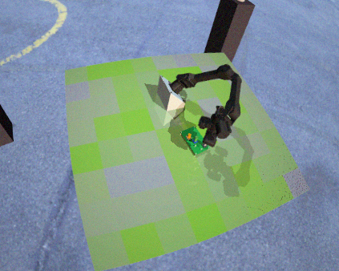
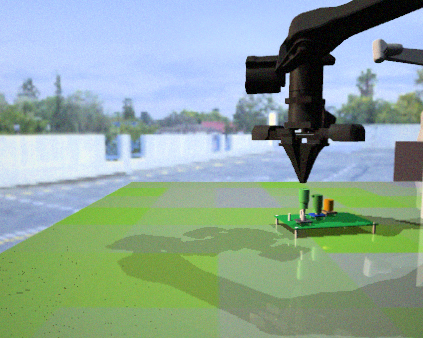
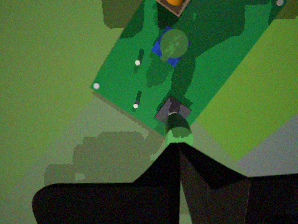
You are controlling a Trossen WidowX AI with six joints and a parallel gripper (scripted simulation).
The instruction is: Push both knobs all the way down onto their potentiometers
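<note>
The green knob is 40 mm to the right of my gripper tip, 40 mm below it and 40 mm behind it.
</note>
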